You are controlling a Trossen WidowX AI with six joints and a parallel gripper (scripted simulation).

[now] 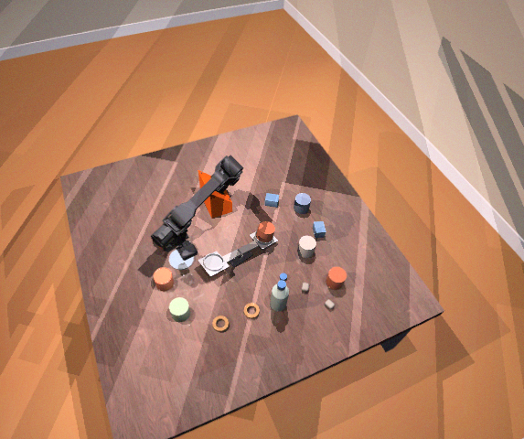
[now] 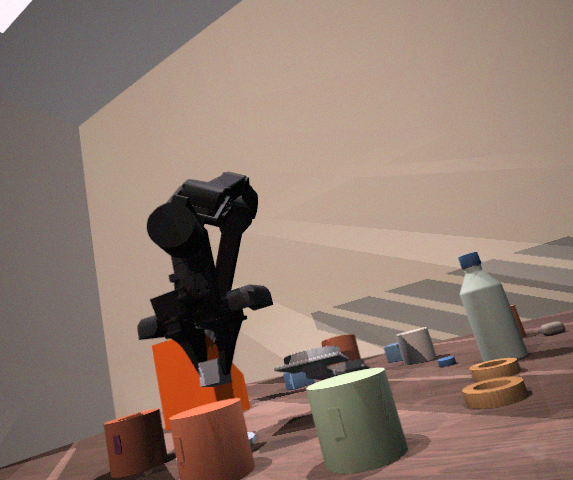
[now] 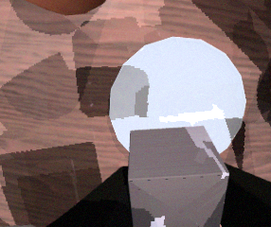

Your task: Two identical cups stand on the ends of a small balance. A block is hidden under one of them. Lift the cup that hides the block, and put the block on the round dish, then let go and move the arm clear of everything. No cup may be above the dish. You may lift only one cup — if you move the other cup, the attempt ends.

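My gripper tip is 8 cm above the pale blue round dish, 2 cm past it and 1 cm to the left of it. Also, from my gripper tip: white cylinder 50 cm to the left, 17 cm ahead, 5 cm below; then green cylinder 21 cm ahead, 10 cm to the right, 5 cm below; then grey block 1 cm above.
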